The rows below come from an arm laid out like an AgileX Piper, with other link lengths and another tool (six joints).
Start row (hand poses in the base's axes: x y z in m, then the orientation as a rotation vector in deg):
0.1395, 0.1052, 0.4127, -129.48, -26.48, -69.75
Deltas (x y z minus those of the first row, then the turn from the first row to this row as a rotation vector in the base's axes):
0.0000, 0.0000, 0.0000, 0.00, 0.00, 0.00
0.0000, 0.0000, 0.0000, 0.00, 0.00, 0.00
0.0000, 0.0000, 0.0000, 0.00, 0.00, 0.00
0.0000, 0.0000, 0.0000, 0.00, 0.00, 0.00
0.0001, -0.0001, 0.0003, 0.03, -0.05, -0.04
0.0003, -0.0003, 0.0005, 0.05, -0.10, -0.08
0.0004, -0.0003, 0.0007, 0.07, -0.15, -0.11
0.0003, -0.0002, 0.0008, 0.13, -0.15, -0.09
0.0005, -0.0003, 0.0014, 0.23, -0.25, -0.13
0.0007, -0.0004, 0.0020, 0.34, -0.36, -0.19
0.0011, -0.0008, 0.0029, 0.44, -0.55, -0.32
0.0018, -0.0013, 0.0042, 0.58, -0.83, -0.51
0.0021, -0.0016, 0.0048, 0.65, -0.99, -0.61
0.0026, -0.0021, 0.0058, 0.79, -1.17, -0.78
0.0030, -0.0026, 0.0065, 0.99, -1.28, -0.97
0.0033, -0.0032, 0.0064, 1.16, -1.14, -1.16
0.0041, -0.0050, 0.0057, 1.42, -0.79, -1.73
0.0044, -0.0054, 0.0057, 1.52, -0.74, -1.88
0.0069, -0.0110, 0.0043, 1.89, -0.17, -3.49
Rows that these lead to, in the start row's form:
0.1395, 0.1052, 0.4127, -129.48, -26.48, -69.75
0.1395, 0.1052, 0.4127, -129.48, -26.48, -69.75
0.1395, 0.1052, 0.4127, -129.48, -26.48, -69.75
0.1395, 0.1052, 0.4127, -129.48, -26.48, -69.75
0.1396, 0.1051, 0.4130, -129.45, -26.43, -69.83
0.1398, 0.1049, 0.4132, -129.43, -26.40, -69.91
0.1399, 0.1049, 0.4134, -129.40, -26.37, -69.98
0.1398, 0.1050, 0.4135, -129.34, -26.35, -69.97
0.1400, 0.1049, 0.4141, -129.22, -26.27, -70.10
0.1402, 0.1048, 0.4147, -129.10, -26.17, -70.26
0.1406, 0.1044, 0.4156, -128.99, -26.03, -70.54
0.1413, 0.1039, 0.4169, -128.82, -25.83, -70.96
0.1416, 0.1036, 0.4175, -128.72, -25.73, -71.20
0.1421, 0.1031, 0.4185, -128.59, -25.52, -71.49
0.1425, 0.1026, 0.4192, -128.46, -25.22, -71.71
0.1428, 0.1020, 0.4191, -128.48, -24.84, -71.63
0.1436, 0.1002, 0.4184, -128.71, -23.91, -71.49
0.1439, 0.0998, 0.4184, -128.72, -23.66, -71.50
0.1464, 0.0942, 0.4170, -129.45, -21.44, -71.59

